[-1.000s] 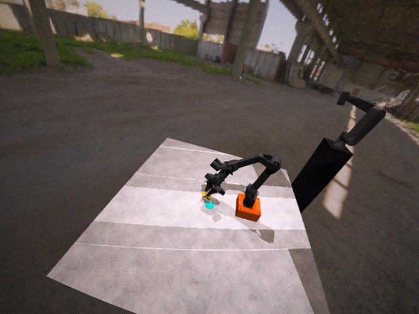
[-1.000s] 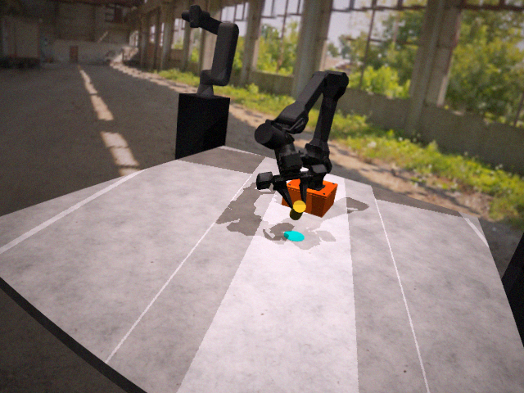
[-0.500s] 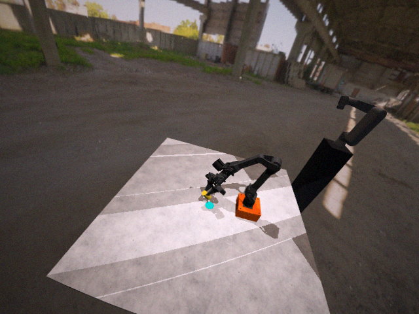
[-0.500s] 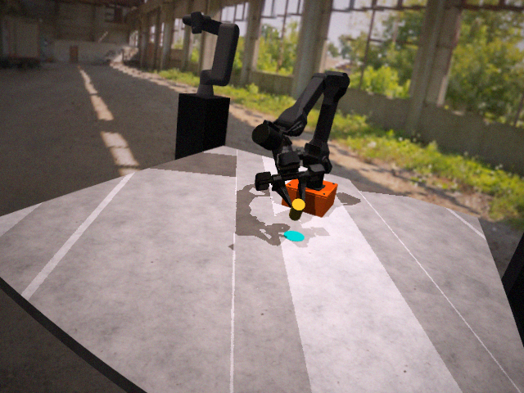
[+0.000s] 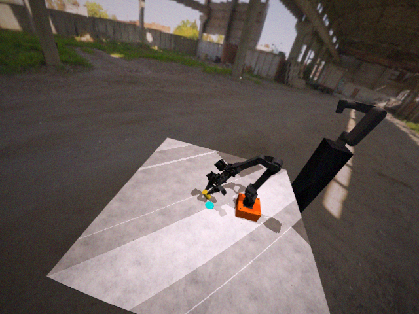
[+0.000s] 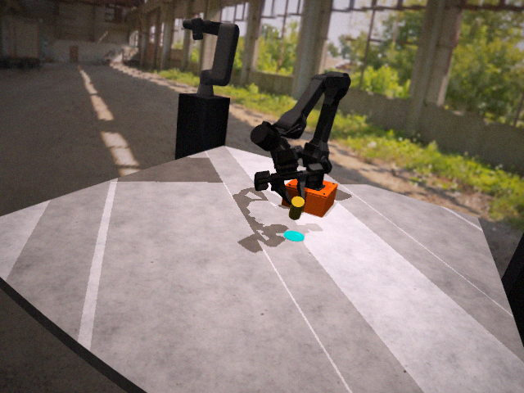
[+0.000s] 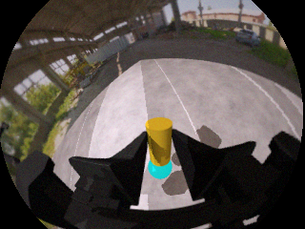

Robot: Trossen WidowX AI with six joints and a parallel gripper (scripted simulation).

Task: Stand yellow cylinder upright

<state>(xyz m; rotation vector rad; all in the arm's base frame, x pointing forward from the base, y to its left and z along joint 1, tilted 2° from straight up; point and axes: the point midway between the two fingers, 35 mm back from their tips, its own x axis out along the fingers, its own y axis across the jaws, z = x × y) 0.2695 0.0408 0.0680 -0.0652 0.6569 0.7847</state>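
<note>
Right now the cyan circle is 50 mm behind my gripper tip, 10 mm to the right of it and 120 mm below it. Also, from my gripper tip: yellow cylinder: 10 mm behind, 20 mm below.
</note>
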